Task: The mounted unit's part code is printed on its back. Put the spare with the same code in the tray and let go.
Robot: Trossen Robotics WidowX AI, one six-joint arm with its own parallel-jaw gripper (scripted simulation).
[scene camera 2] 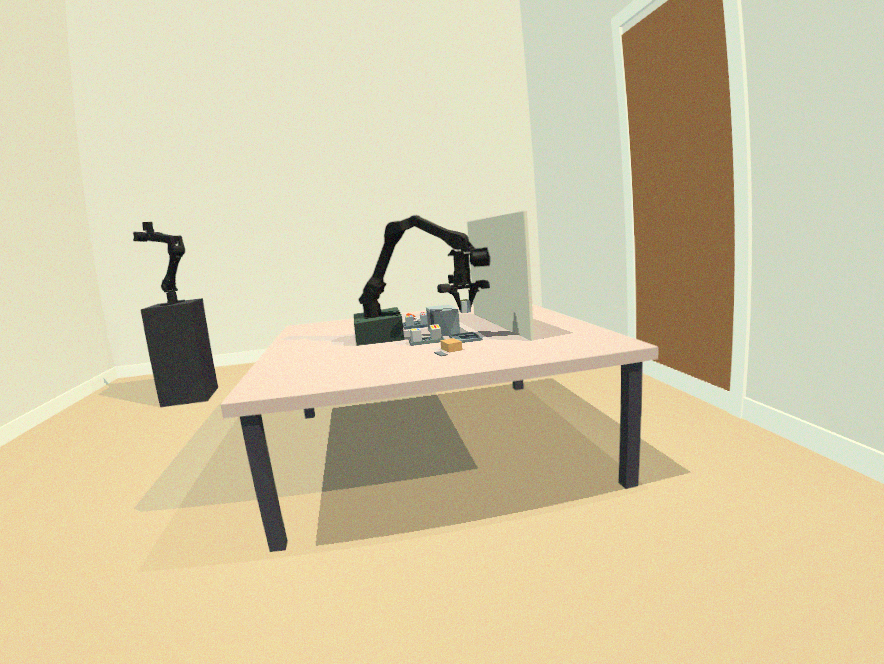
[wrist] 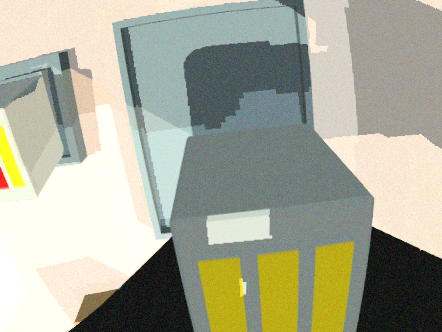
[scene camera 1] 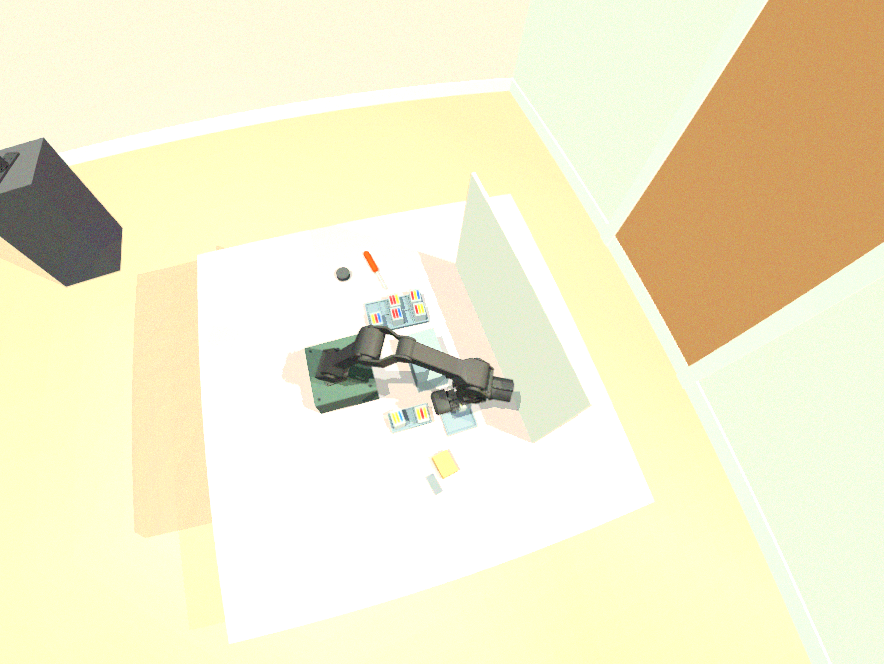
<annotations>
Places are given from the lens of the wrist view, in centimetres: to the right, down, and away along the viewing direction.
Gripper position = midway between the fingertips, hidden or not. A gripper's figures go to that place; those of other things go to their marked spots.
gripper (wrist: 260,232): 1, 2, 10
grey spare block (wrist: 269,222): 1, 1, 6
pale blue tray (wrist: 182,75): -2, -5, 19
The marked spots on the pale blue tray and the grey spare block are 15 cm apart.
</annotations>
